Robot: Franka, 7 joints.
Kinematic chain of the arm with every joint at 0, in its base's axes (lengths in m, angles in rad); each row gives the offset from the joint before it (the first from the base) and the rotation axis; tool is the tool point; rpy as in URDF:
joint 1: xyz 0 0 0.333 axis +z
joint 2: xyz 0 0 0 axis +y
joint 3: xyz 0 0 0.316 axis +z
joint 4: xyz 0.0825 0 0 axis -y
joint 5: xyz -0.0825 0 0.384 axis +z
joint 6: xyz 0 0 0 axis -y
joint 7: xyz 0.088 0 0 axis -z
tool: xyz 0 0 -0.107 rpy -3.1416 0 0
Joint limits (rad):
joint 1: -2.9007..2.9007
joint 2: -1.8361..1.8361
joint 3: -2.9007..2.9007
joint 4: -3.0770..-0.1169
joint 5: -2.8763..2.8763
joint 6: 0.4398..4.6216
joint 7: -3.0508..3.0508
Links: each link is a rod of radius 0.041 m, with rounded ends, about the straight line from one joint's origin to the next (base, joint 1, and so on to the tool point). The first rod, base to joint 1, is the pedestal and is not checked.
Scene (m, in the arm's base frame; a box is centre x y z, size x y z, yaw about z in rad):
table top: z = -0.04
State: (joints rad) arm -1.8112 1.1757 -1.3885 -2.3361 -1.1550 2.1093 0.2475
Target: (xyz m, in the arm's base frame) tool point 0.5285 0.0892 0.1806
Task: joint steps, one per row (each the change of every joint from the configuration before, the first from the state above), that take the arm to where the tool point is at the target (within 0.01 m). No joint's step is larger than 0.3 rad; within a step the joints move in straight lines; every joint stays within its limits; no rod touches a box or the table.
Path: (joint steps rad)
1: 0.2621 -0.1224 0.2941 0.0205 -0.0022 0.0696 0.0000
2: 0.2621 -0.1225 0.2941 0.0205 -0.0023 0.0697 0.0000
3: 0.2621 -0.1224 0.2941 0.0205 -0.0022 0.0696 0.0000
4: 0.2621 -0.1224 0.2941 0.0205 -0.0022 0.0696 0.0000
5: 0.2620 -0.1224 0.2941 0.0205 -0.0023 0.0697 0.0000
6: 0.2621 -0.1225 0.2941 0.0205 -0.0022 0.0696 0.0000

